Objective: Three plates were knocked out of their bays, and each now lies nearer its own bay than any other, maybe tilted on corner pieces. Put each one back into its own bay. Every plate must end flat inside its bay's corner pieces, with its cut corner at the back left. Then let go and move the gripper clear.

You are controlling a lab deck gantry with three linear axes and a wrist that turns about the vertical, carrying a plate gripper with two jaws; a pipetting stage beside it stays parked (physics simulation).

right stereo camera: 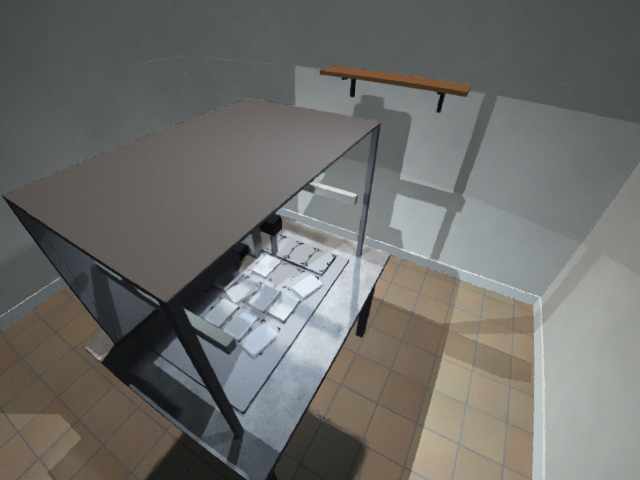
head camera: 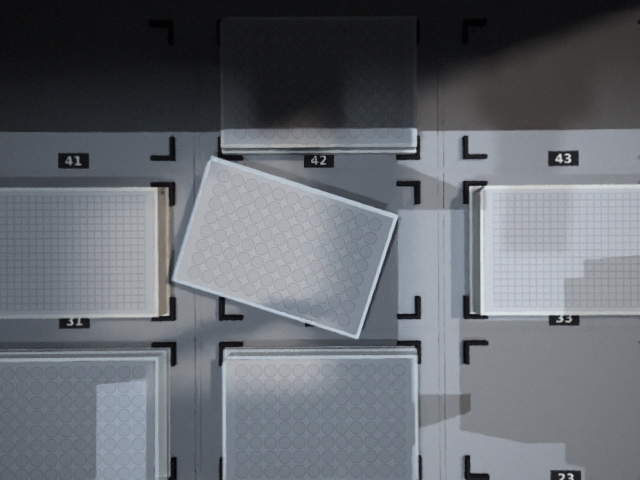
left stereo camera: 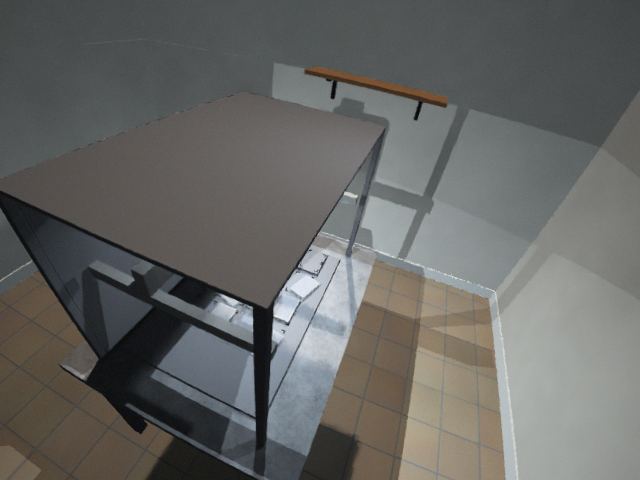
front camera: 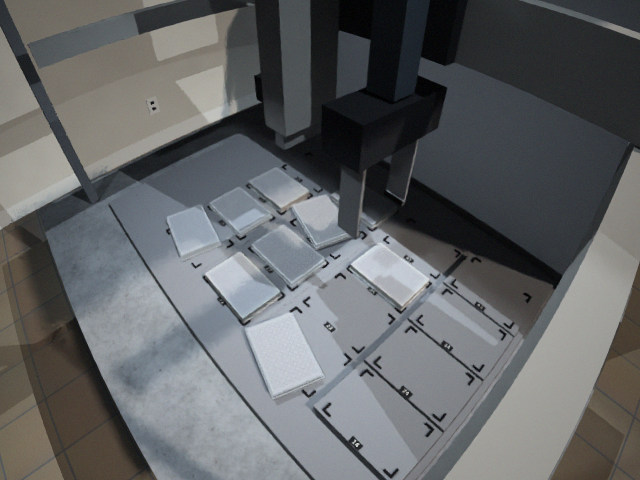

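Pixels of known places: gripper, fingertip midpoint: [right stereo camera: 265, 250] [front camera: 372, 214]; robot's base, link origin: [right stereo camera: 260, 354] [front camera: 168, 231].
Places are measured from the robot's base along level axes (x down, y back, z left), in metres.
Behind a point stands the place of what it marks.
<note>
A round-well plate [front camera: 323, 221] @(x -0.016, y -0.217, z 0.254 m) [head camera: 285, 248] @(x -0.016, y -0.207, z 0.259 m) [right stereo camera: 242, 290] @(x -0.016, y -0.204, z 0.255 m) lies turned clockwise across bay 32, its lower right corner past the bay's front edge in the head view. A second turned plate [front camera: 192, 231] @(x -0.016, y -0.056, z 0.037 m) [right stereo camera: 259, 339] @(x -0.016, y -0.041, z 0.035 m) lies at the left front bay, 11. A third turned plate [front camera: 283, 354] @(x -0.015, y -0.385, z 0.012 m) [right stereo camera: 306, 285] @(x -0.015, y -0.377, z 0.018 m) lies at front bay 13, outside some of its corner pieces. Their tilt and cut corners are hard to tell. My gripper [front camera: 373, 217] @(x -0.160, y -0.358, z 0.220 m) is open and empty, above the deck by the plate at bay 32, jaws pointing down; its jaws do not show in the head view.
Plates stand at bay 42 [head camera: 318, 77] @(x -0.014, y -0.228, z 0.367 m), bay 31 [head camera: 77, 253] @(x -0.014, y -0.076, z 0.257 m), bay 33 [head camera: 558, 248] @(x -0.014, y -0.379, z 0.258 m), bay 22 [head camera: 320, 418] @(x -0.014, y -0.228, z 0.151 m) and bay 21 [head camera: 67, 423] @(x -0.014, y -0.070, z 0.150 m). Another plate [front camera: 242, 285] @(x -0.014, y -0.235, z 0.041 m) stands at bay 12. The parked pipetting stage [front camera: 287, 67] hangs beside the gripper.
</note>
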